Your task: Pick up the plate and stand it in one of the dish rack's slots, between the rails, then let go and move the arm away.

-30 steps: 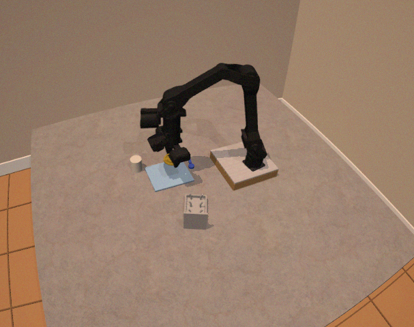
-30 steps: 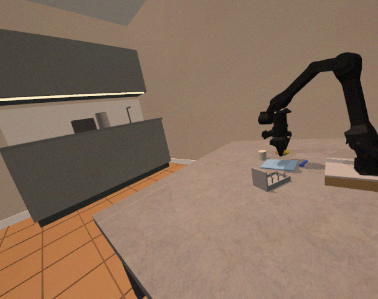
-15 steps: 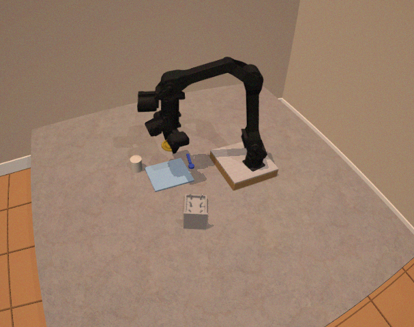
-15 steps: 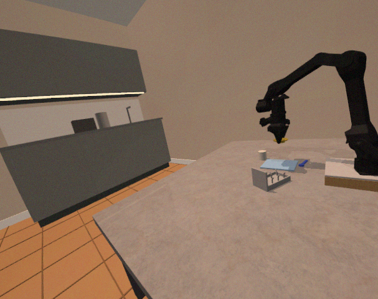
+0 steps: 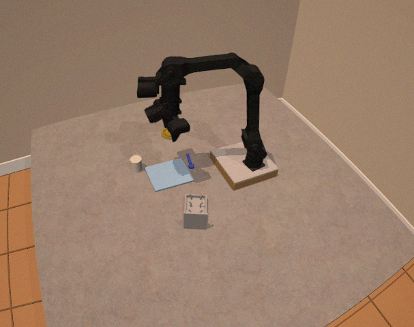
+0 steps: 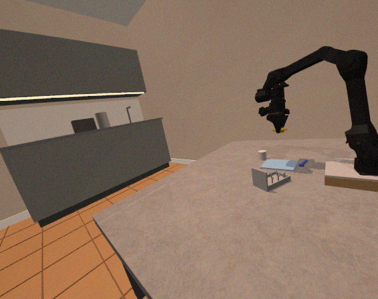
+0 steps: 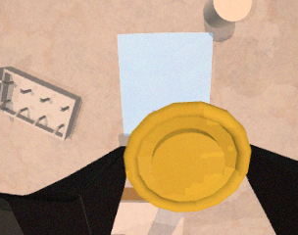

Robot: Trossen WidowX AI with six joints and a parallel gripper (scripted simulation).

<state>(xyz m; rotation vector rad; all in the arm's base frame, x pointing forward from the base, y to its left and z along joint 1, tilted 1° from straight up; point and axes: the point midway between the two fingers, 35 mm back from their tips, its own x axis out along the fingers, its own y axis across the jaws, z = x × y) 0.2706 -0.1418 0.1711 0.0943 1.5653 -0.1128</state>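
The grey dish rack lies 2 cm ahead of my gripper tip, 21 cm to the left of it and 15 cm below it. Also, from my gripper tip: blue spoon: 9 cm behind, 1 cm to the right, 17 cm below; light blue mat: 1 cm ahead, 17 cm below; yellow plate: 1 cm above.
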